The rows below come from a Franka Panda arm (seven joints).
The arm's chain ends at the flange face. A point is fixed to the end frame.
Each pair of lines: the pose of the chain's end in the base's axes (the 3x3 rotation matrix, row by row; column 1 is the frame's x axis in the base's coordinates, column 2 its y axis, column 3 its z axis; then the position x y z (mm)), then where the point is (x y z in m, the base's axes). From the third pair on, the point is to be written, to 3 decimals.
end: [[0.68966, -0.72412, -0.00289], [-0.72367, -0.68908, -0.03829], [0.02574, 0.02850, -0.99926]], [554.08, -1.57, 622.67]
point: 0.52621 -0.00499 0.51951
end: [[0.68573, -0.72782, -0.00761], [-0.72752, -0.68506, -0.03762], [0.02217, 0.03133, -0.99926]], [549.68, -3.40, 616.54]
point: 0.52133 -0.00660 0.51350
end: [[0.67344, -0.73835, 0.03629], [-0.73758, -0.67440, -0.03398], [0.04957, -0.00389, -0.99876]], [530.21, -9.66, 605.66]
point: 0.506 -0.012 0.501
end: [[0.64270, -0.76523, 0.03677], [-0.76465, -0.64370, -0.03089], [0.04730, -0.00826, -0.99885]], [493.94, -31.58, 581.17]
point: 0.470 -0.033 0.477
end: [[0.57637, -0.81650, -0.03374], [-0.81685, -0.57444, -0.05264], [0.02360, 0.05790, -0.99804]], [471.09, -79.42, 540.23]
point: 0.440 -0.080 0.438
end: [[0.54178, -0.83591, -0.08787], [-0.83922, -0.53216, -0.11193], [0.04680, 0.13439, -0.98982]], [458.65, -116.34, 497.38]
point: 0.423 -0.122 0.397
